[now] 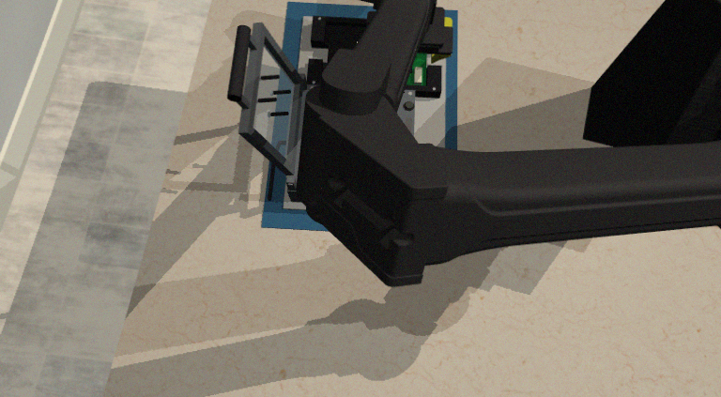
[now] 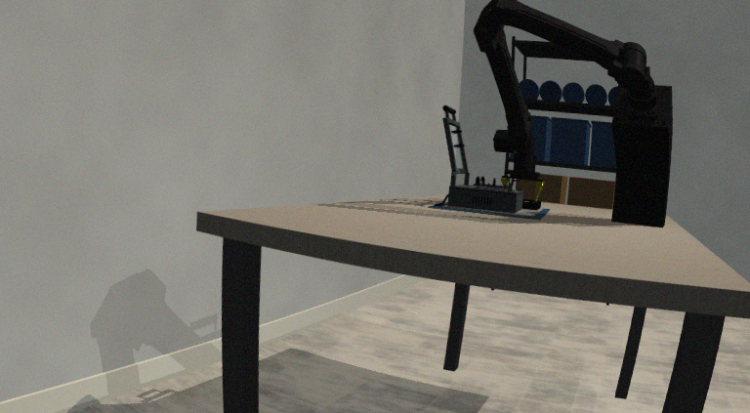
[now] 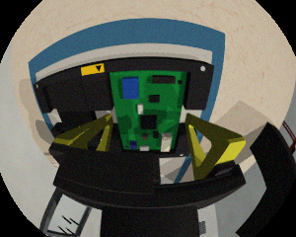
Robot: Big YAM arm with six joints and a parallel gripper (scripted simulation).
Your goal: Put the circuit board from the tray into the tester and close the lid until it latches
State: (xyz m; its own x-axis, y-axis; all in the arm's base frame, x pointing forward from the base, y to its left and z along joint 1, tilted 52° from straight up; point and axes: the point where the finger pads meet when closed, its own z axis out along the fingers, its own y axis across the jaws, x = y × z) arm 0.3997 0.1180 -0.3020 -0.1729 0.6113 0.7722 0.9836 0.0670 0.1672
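My gripper is now right at the green circuit board. Also, from my hand: see-through lid 15 cm ahead, 20 cm to the left, 16 cm above.
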